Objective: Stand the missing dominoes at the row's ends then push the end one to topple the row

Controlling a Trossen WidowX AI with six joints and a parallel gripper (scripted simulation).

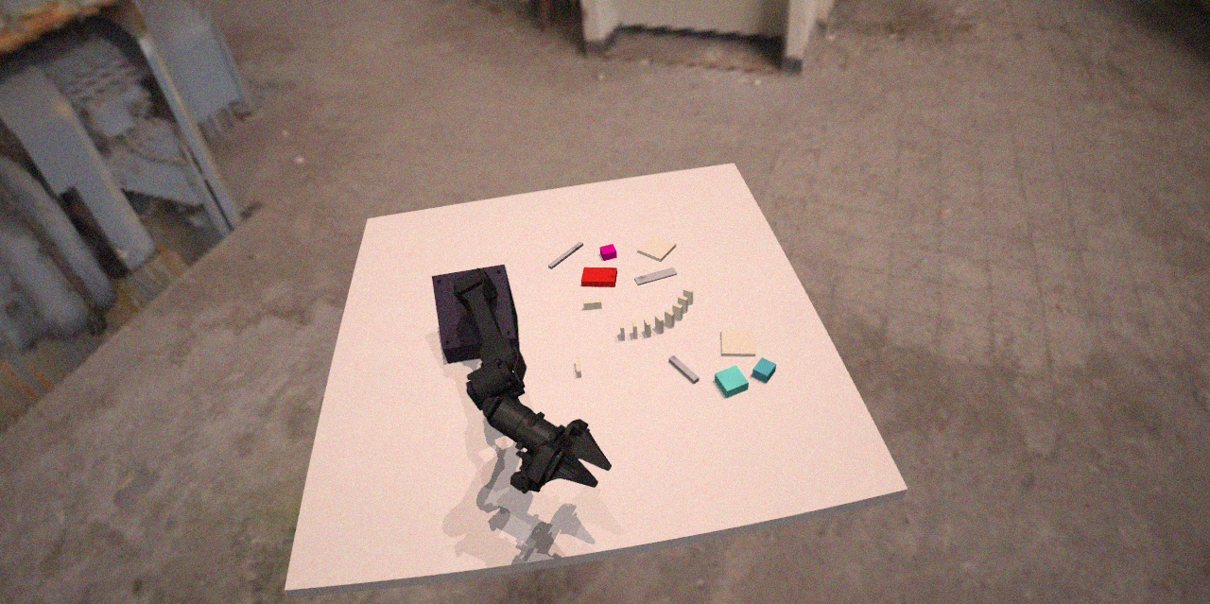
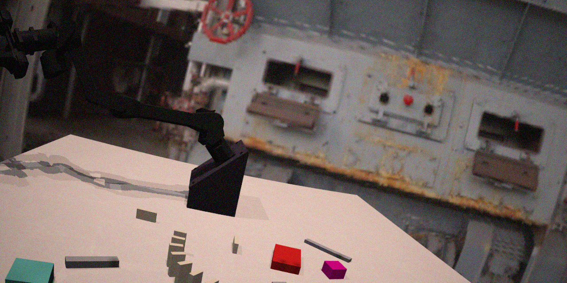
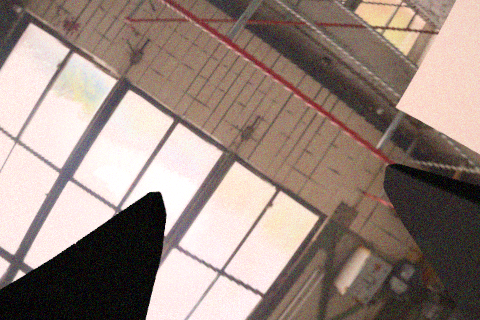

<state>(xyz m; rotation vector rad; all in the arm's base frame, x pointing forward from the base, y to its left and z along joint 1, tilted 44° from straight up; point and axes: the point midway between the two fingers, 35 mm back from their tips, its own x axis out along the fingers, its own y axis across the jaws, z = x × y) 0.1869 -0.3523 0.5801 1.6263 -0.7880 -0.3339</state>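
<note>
Right now my gripper tip is 10 cm short of the red block, 81 cm to the right of it and 30 cm above it. The rest, counted from my gripper tip: grey bar 26 cm ahead, 78 cm to the left, 31 cm below; then magenta cube 15 cm ahead, 91 cm to the left, 30 cm below.
</note>
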